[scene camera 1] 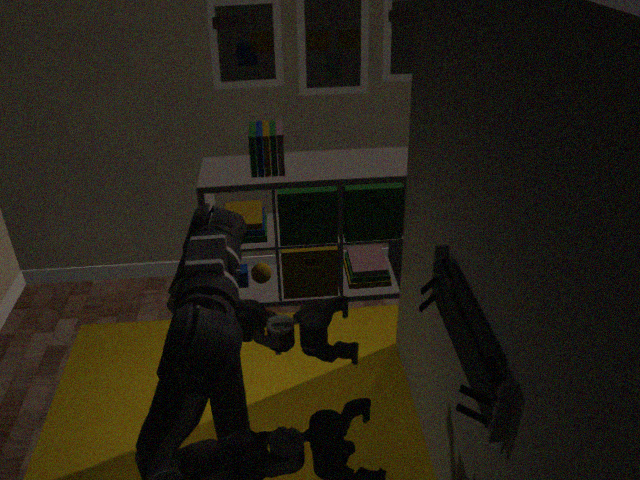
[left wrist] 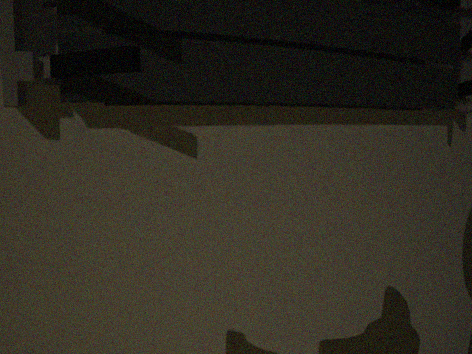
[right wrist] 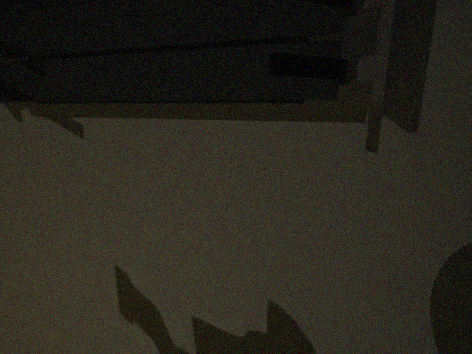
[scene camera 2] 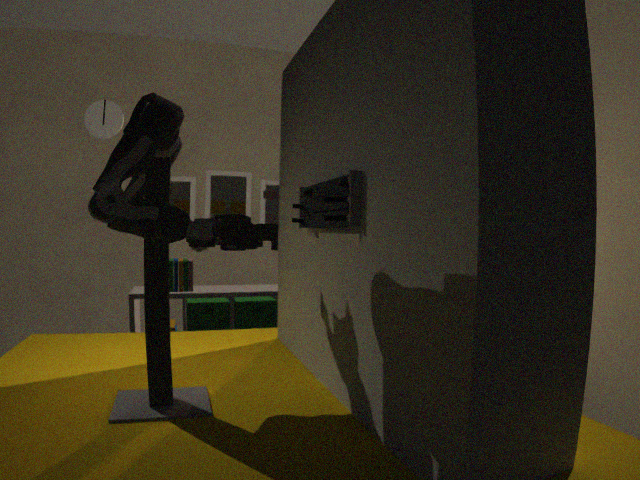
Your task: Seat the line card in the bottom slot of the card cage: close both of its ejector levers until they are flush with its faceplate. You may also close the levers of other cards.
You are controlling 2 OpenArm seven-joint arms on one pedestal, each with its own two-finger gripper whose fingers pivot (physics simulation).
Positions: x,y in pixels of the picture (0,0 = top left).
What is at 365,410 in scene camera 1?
The right gripper.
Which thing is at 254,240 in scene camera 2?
The right gripper.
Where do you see a grey wall panel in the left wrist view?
141,221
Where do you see a grey wall panel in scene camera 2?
454,324
